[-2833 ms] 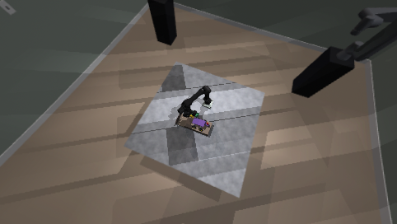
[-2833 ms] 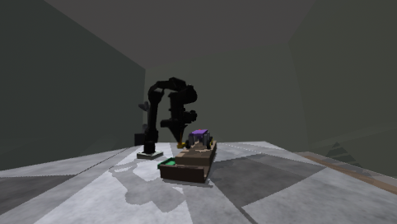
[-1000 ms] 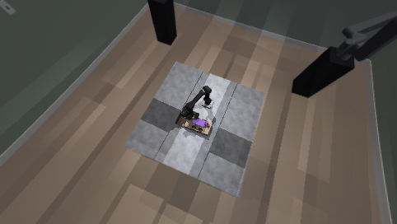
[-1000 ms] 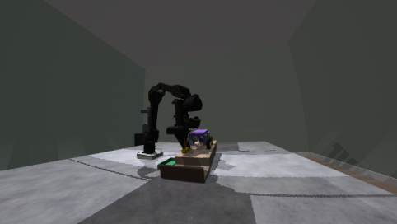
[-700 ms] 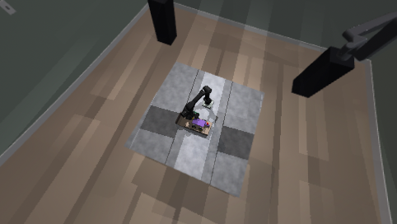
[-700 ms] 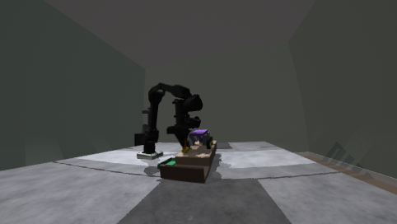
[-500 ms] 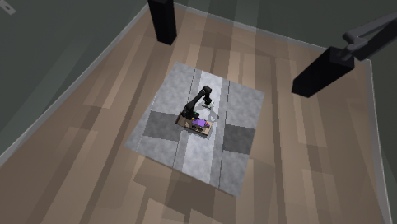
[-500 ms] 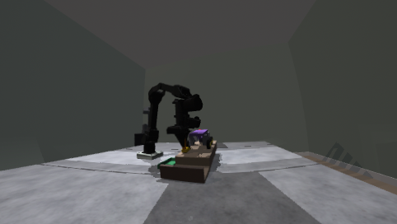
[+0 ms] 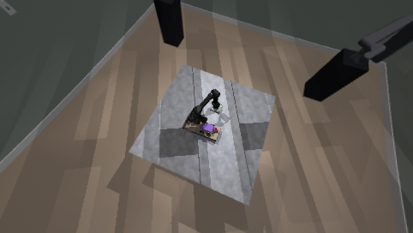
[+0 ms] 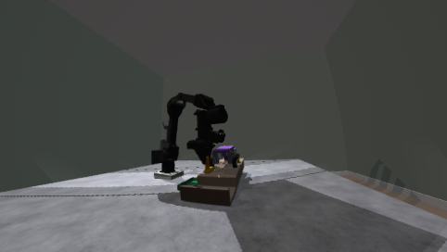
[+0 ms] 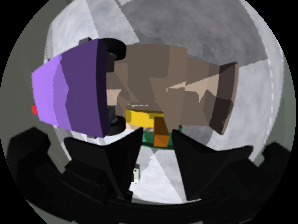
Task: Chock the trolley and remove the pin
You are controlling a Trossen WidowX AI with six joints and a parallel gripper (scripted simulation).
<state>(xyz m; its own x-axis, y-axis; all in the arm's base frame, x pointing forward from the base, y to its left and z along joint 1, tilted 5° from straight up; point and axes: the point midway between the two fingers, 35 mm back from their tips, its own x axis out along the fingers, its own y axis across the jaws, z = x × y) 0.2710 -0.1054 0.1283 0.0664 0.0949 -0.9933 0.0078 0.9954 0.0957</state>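
Now: gripper tip 20 mm to the right of the yellow chock and 20 mm above it. Round my gripper tip: green tray (110 mm below, 70 mm behind); wooden ramp (110 mm to the left, 50 mm below, 50 mm ahead); purple trolley (110 mm to the left, 50 mm ahead, 10 mm above).
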